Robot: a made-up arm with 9 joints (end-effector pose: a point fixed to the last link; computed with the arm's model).
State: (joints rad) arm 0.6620 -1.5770 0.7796 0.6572 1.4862 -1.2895 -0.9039 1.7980 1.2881
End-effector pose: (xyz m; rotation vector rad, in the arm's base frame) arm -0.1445 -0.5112 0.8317 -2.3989 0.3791 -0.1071
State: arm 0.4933 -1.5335 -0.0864 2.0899 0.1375 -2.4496 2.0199 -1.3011 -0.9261
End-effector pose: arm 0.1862 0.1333 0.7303 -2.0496 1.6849 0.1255
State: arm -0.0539 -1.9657 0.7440 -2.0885 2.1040 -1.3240 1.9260 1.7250 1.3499
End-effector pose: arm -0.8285 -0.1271 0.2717 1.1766 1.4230 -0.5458
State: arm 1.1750 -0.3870 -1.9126 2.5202 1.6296 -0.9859 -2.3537 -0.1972 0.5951
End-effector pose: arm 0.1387 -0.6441 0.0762 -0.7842 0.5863 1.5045
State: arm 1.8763 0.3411 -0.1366 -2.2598 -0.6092 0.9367 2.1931 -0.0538 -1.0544
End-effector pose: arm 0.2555 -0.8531 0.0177 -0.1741 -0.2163 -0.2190
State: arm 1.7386 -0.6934 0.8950 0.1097 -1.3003 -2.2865 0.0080 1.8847 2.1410
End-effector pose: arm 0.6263 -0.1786 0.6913 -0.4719 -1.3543 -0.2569
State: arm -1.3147 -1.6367 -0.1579 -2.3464 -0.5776 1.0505 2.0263 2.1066 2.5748
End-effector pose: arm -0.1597 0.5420 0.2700 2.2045 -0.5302 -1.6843
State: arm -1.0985 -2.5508 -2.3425 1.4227 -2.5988 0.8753 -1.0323 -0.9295 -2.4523
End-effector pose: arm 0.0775 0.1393 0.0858 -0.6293 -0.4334 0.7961
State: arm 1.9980 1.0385 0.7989 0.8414 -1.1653 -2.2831 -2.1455 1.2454 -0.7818
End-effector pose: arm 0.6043 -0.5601 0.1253 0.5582 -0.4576 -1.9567
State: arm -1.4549 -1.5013 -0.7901 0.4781 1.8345 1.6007 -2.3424 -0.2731 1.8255
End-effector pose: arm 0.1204 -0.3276 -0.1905 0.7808 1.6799 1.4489
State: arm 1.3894 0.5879 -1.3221 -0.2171 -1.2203 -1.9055 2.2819 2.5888 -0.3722
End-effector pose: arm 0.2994 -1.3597 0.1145 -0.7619 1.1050 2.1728
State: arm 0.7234 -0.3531 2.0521 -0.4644 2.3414 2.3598 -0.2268 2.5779 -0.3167
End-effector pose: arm 0.4061 -0.4082 1.1513 -0.2661 -3.1075 0.2327
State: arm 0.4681 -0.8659 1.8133 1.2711 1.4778 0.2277 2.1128 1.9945 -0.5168
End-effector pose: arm -0.6121 -0.1979 0.5667 1.3241 0.2322 -1.0011
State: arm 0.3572 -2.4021 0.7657 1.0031 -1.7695 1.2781 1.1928 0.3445 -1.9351
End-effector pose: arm 0.1982 -0.3279 0.3019 -1.7443 1.8693 -0.8603
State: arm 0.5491 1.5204 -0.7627 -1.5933 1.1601 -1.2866 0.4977 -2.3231 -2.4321
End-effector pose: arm 0.2438 0.1155 -0.0124 -1.8037 0.8253 1.0910
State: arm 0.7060 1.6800 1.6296 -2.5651 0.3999 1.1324 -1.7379 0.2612 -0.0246
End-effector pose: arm -0.0603 -0.0169 0.3447 -0.0550 -0.4283 -2.2346
